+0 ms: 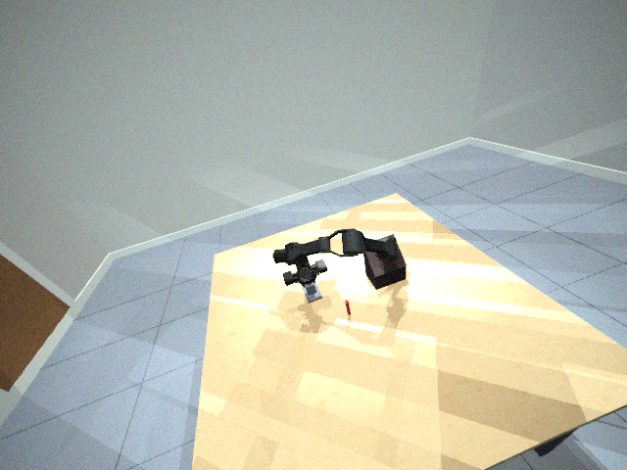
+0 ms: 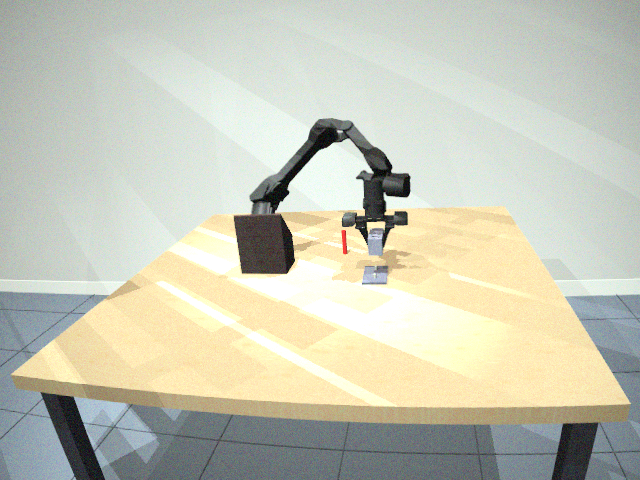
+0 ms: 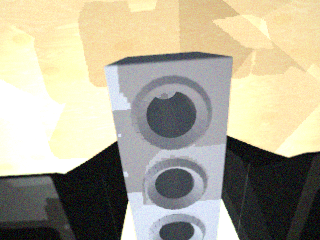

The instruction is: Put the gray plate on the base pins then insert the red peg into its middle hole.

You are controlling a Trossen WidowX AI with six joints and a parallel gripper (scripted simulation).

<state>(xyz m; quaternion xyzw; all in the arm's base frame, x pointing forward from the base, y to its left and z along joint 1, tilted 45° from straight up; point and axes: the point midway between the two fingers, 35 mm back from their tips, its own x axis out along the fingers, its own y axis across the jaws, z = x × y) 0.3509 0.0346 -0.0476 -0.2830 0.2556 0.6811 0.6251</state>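
My gripper tip is now 150 mm to the right of the red peg, 130 mm past it and 40 mm above it. From my gripper tip the other things lie so: gray plate (30 mm above).
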